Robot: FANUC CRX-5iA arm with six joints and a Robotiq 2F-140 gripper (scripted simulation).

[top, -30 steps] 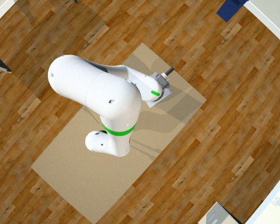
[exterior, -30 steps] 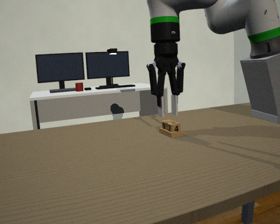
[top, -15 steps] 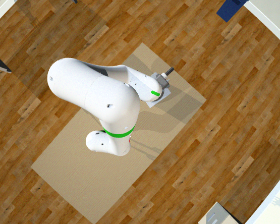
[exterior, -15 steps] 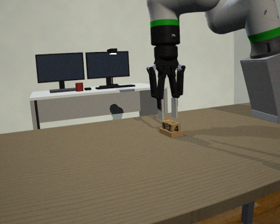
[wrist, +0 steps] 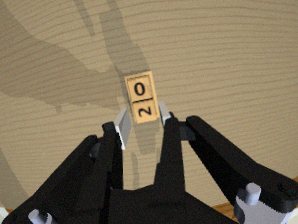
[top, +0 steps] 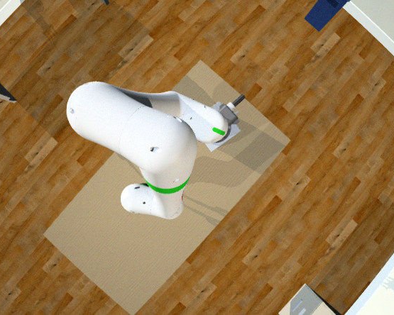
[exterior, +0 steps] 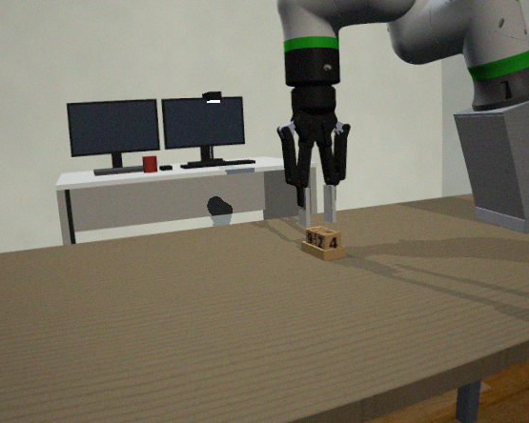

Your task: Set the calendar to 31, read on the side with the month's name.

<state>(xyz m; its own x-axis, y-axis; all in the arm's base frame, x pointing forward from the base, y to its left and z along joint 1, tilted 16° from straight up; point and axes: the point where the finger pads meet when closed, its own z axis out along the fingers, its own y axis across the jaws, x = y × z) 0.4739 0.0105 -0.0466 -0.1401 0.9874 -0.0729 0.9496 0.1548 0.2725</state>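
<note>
Now: hand 60 mm above the wooden number cube. Round my hand: small wooden tray (70 mm below, 20 mm to the left).
</note>
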